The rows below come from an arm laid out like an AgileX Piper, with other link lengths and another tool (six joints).
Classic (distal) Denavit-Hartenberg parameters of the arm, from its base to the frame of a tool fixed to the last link. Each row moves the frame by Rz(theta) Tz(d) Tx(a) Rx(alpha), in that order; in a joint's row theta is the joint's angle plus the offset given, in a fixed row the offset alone. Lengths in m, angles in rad.
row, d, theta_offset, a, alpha
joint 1, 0.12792, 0, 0, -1.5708
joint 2, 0, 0.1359, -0.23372, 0
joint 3, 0, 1.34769, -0.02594, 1.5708
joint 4, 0.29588, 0, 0, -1.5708
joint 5, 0, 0, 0, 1.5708
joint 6, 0.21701, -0.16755, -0.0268, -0.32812
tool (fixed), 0.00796, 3.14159, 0, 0
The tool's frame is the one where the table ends.
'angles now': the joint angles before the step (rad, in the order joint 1, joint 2, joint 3, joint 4, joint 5, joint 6). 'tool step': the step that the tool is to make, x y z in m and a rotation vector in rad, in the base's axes. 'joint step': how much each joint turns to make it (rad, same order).
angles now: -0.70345 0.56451 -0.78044 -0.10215 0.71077 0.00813
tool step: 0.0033 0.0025 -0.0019 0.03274 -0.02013 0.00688
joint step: 0.00053 0.00472 0.00009 0.03227 0.00145 0.00778
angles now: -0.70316 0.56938 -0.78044 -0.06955 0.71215 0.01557
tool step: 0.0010 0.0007 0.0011 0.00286 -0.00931 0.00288
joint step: 0.00017 -0.00023 0.00016 0.00845 -0.00519 0.00024
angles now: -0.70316 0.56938 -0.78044 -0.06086 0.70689 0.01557
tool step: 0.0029 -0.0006 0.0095 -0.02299 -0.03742 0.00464
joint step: 0.00003 -0.00008 -0.00014 0.00771 -0.04326 0.00002
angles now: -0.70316 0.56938 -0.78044 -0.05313 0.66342 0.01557
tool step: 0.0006 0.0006 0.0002 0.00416 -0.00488 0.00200
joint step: 0.00055 0.00000 0.00011 0.00579 -0.00112 0.00087
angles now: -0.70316 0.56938 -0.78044 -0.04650 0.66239 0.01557
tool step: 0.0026 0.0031 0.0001 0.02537 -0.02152 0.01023
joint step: -0.00051 0.00003 0.00002 0.03558 -0.00007 -0.00079
